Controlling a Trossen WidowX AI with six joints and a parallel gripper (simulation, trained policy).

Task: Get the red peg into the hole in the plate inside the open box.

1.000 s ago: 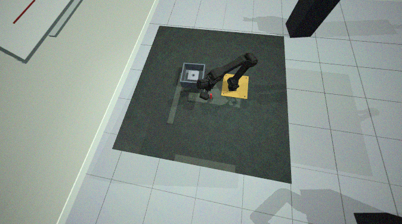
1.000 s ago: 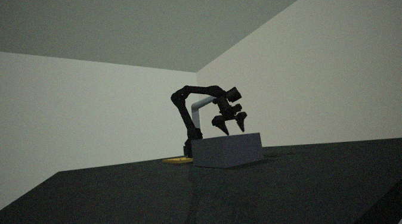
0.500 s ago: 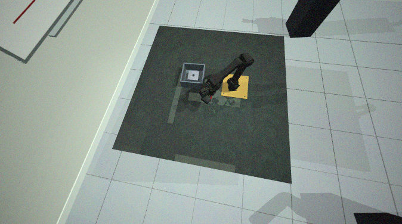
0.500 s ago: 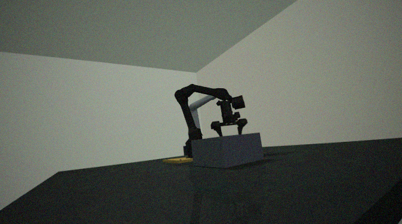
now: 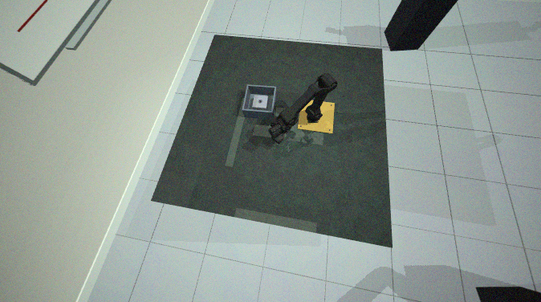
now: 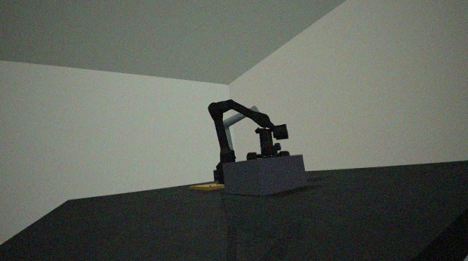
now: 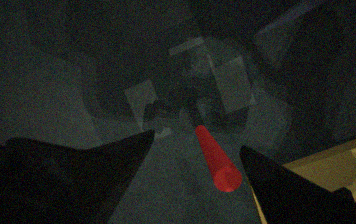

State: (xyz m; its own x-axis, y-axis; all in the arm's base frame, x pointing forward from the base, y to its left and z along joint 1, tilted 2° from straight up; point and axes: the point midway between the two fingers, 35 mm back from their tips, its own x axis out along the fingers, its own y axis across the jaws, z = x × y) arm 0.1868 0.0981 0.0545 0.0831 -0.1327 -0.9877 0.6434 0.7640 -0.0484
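The red peg is 1 cm to the right of my gripper tip and 1 cm above it. Also, from my gripper tip: grey box (21 cm to the right, 14 cm ahead).
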